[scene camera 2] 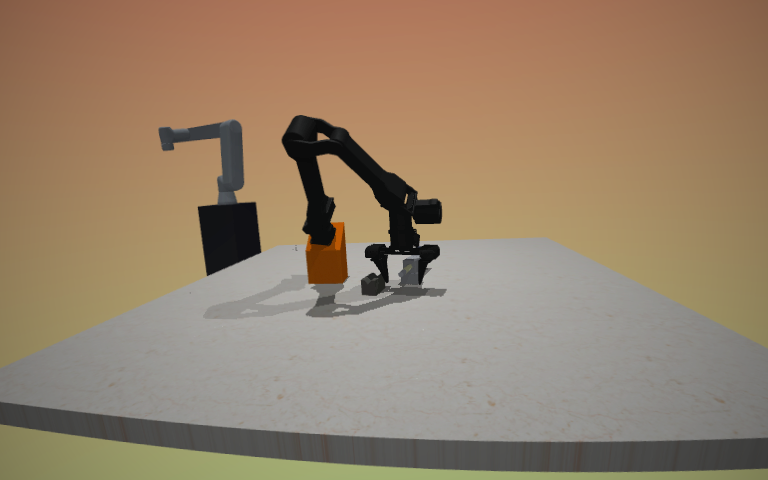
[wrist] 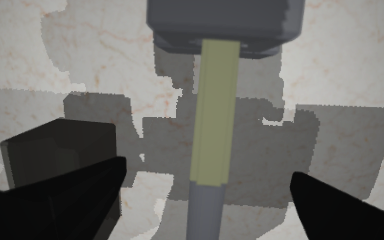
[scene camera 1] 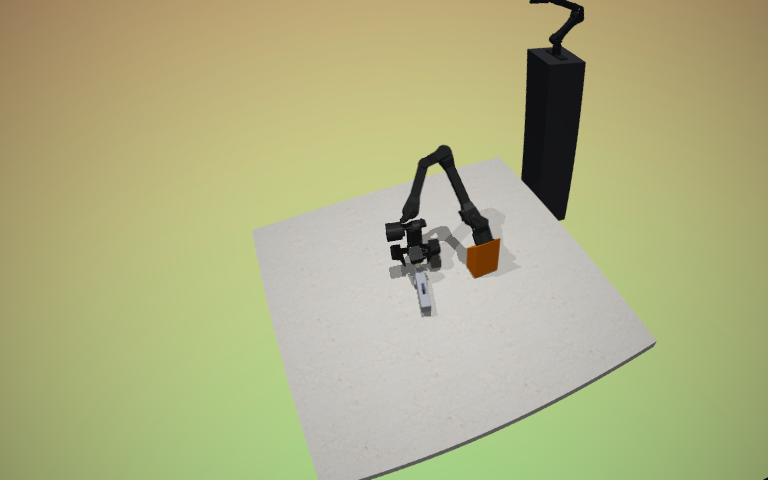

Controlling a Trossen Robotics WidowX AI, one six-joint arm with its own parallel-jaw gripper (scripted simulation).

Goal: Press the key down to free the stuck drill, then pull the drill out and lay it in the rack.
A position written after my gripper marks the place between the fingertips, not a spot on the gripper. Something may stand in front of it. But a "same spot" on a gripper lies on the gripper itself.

My gripper shows in scene camera 2 point(403, 283), in the wrist view and in scene camera 1. One and the same spot on my gripper: point(wrist: 84, 196) is point(scene camera 1: 428, 257).
